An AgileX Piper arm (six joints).
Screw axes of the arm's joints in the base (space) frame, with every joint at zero. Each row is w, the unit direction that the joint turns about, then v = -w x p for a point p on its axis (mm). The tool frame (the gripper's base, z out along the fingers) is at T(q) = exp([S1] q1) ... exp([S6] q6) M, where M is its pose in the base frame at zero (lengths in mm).
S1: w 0 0 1 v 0 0 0
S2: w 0 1 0 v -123 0 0
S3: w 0 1 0 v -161.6 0 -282.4
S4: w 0.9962 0 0.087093 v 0 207.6 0
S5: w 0 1 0 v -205.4 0 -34.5
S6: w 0.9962 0 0.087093 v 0 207.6 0
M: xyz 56.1 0 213.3 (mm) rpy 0 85 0 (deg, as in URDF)
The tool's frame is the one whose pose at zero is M.
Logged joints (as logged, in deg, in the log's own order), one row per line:
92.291, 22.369, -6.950, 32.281, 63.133, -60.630
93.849, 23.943, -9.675, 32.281, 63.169, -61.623
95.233, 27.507, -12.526, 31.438, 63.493, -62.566
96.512, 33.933, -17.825, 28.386, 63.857, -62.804
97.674, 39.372, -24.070, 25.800, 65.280, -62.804
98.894, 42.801, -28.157, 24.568, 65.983, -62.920
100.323, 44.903, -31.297, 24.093, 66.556, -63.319
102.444, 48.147, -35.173, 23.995, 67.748, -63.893
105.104, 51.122, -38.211, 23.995, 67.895, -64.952
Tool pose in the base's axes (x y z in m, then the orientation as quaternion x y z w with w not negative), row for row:
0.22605, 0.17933, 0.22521, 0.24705, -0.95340, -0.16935, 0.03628
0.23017, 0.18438, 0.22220, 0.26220, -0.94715, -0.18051, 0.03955
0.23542, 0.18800, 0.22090, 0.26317, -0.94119, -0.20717, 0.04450
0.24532, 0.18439, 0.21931, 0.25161, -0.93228, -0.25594, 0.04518
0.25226, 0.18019, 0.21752, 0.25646, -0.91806, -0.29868, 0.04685
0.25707, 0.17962, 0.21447, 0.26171, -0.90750, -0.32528, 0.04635
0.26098, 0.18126, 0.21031, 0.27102, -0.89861, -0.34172, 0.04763
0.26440, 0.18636, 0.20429, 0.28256, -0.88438, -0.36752, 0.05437
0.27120, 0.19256, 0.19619, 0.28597, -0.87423, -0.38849, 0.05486
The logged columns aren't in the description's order. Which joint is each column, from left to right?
Columns, left to right: q2, q4, q6, q1, q5, q3.
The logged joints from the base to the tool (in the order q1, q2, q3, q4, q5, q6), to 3 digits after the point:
32.281, 92.291, -60.630, 22.369, 63.133, -6.950
32.281, 93.849, -61.623, 23.943, 63.169, -9.675
31.438, 95.233, -62.566, 27.507, 63.493, -12.526
28.386, 96.512, -62.804, 33.933, 63.857, -17.825
25.800, 97.674, -62.804, 39.372, 65.280, -24.070
24.568, 98.894, -62.920, 42.801, 65.983, -28.157
24.093, 100.323, -63.319, 44.903, 66.556, -31.297
23.995, 102.444, -63.893, 48.147, 67.748, -35.173
23.995, 105.104, -64.952, 51.122, 67.895, -38.211

